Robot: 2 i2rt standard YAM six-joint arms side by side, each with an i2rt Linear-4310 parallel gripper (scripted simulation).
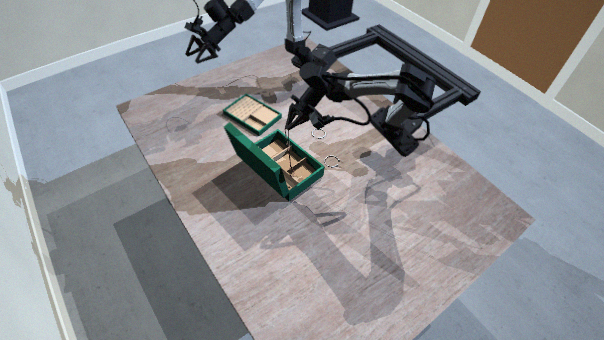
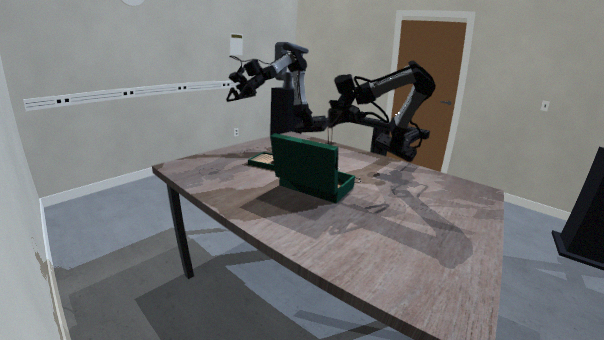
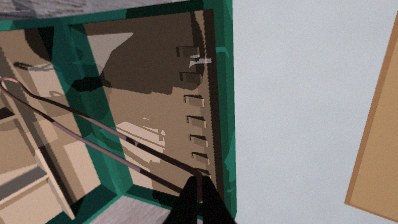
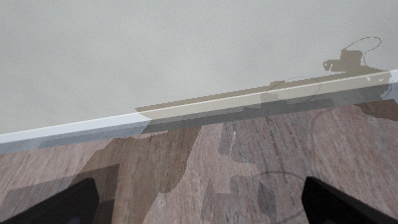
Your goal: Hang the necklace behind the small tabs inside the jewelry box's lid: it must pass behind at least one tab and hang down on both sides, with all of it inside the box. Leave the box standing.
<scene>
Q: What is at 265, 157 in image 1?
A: A green jewelry box.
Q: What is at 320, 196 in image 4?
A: My right gripper.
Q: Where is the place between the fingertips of my right gripper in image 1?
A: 191, 58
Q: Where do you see a green jewelry box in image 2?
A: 306, 166
</scene>
